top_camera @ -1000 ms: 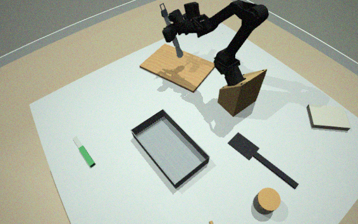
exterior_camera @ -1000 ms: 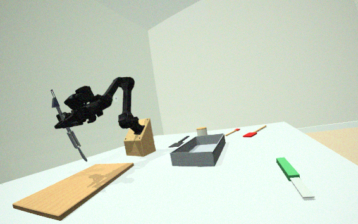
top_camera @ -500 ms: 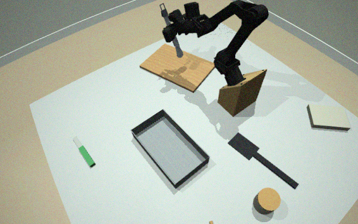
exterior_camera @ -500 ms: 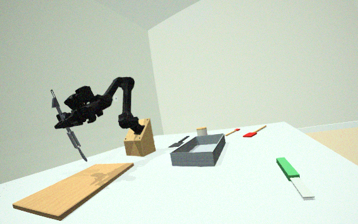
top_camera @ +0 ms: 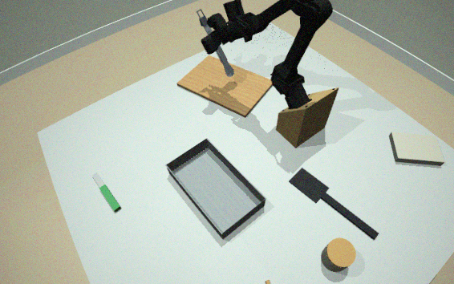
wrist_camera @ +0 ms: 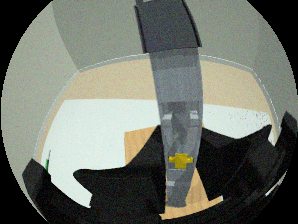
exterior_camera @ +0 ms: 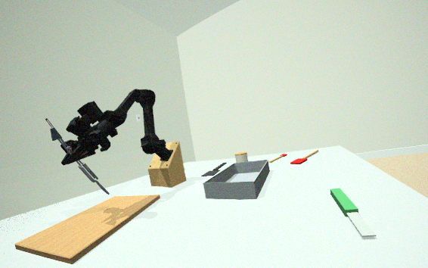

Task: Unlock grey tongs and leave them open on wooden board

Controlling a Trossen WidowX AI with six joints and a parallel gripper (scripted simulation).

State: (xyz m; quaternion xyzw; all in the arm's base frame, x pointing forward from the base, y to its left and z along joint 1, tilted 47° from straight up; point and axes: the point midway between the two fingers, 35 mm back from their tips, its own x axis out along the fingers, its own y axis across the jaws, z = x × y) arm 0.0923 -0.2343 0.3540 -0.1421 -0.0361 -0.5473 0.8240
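Right now my gripper tip is 30 mm to the right of the yellow lock piece, 10 mm below it and 10 mm past it. From my gripper tip the other things lie so: black spatula 730 mm to the left, 190 mm below, 30 mm behind; roasting tin 490 mm to the left, 260 mm ahead, 170 mm below; wooden board 190 mm below, 70 mm to the left, 30 mm behind.
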